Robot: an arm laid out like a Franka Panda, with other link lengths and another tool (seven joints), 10 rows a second.
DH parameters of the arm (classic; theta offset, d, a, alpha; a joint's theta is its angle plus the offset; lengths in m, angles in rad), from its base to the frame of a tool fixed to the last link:
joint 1: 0 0.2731 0 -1.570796
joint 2: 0 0 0 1.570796
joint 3: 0 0.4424 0.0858 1.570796
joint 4: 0 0 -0.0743 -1.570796
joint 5: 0 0.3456 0 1.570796
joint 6: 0 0 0.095 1.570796
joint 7: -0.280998 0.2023 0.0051 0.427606
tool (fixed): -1.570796 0.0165 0 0
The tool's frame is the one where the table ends.
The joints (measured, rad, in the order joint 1, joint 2, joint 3, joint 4, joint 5, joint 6, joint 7), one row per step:
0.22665, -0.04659, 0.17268, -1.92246, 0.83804, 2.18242, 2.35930
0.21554, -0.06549, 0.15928, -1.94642, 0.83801, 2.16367, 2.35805
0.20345, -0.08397, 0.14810, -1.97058, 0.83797, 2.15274, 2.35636
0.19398, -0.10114, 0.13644, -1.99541, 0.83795, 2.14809, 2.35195
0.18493, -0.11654, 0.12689, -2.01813, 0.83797, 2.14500, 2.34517
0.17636, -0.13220, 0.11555, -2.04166, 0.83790, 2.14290, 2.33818
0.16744, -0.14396, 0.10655, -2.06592, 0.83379, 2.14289, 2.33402
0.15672, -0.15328, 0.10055, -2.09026, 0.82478, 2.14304, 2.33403
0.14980, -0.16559, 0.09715, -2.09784, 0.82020, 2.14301, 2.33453
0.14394, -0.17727, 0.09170, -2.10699, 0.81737, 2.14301, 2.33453
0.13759, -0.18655, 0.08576, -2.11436, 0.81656, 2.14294, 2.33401
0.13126, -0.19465, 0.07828, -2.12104, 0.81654, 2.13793, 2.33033
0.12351, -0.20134, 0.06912, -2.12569, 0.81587, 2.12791, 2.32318
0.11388, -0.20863, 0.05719, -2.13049, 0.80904, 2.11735, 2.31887
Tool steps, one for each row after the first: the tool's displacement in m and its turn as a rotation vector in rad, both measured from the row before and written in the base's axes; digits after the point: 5 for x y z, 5 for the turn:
-0.00524, -0.01389, -0.00353, -0.00519, 0.01635, -0.01066
-0.00434, -0.01365, -0.00319, -0.00442, 0.01130, -0.01466
-0.00378, -0.01291, -0.00371, -0.00441, 0.00706, -0.01502
-0.00362, -0.01137, -0.00350, -0.00402, 0.00420, -0.01188
-0.00358, -0.01208, -0.00371, -0.00368, 0.00404, -0.01368
-0.00319, -0.01139, -0.00636, -0.00780, 0.00806, -0.01380
-0.00327, -0.01102, -0.00812, -0.01214, 0.01218, -0.01397
-0.00220, -0.00641, 0.00212, -0.00355, -0.00543, -0.00911
-0.00221, -0.00679, 0.00116, -0.00212, -0.00314, -0.01038
-0.00117, -0.00684, 0.00099, -0.00012, -0.00232, -0.01159
-0.00147, -0.00689, 0.00042, 0.00093, -0.00004, -0.00769
-0.00120, -0.00775, 0.00031, 0.00097, 0.00069, -0.00455
-0.00089, -0.01058, 0.00001, -0.00337, 0.00155, -0.00873

